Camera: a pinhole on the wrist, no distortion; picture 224 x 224 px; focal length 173.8 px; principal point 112.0 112.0 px. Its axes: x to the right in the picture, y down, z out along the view. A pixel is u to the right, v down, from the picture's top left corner.
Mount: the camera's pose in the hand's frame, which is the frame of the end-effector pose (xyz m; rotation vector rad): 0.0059 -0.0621 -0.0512 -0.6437 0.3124 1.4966
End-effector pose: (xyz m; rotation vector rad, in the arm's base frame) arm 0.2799 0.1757 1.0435 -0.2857 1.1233 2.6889
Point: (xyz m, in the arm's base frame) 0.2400 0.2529 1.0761
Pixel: 57.5 25.6
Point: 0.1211 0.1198 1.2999
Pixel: 190.9 44.2
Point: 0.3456 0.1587 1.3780
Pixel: 142.0 149.6
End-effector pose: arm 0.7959 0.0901 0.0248 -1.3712 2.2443 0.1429
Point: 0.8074 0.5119 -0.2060
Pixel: 111.1 158.0
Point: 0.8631 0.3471 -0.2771
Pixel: 73.6 111.9
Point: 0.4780 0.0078 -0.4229
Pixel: outside the picture
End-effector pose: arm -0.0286 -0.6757 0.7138 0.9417 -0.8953 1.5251
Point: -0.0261 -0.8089 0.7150
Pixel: 76.9 127.6
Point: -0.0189 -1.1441 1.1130
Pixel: 22.3 12.4
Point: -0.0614 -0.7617 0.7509
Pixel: 117.0 80.4
